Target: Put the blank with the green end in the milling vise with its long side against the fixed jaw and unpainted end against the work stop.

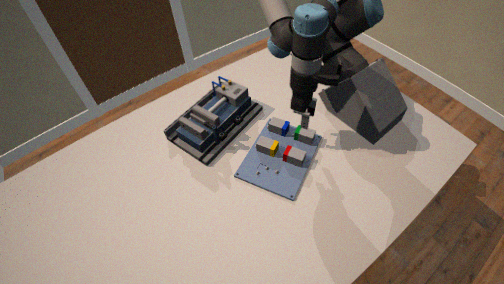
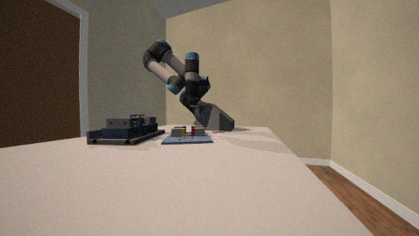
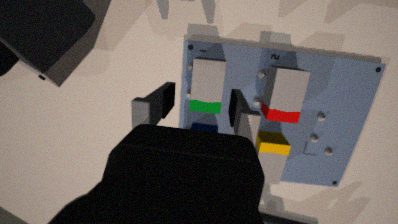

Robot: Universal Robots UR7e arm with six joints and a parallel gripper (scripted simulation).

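Right now my hand is 8 cm above the green-end blank. The rest, counted from my hand: blue-grey plate (10 cm below, 10 cm ahead, 1 cm to the right); blue-ended blank (8 cm to the right, 8 cm below, 4 cm ahead); red-ended blank (9 cm ahead, 8 cm below, 3 cm to the left).
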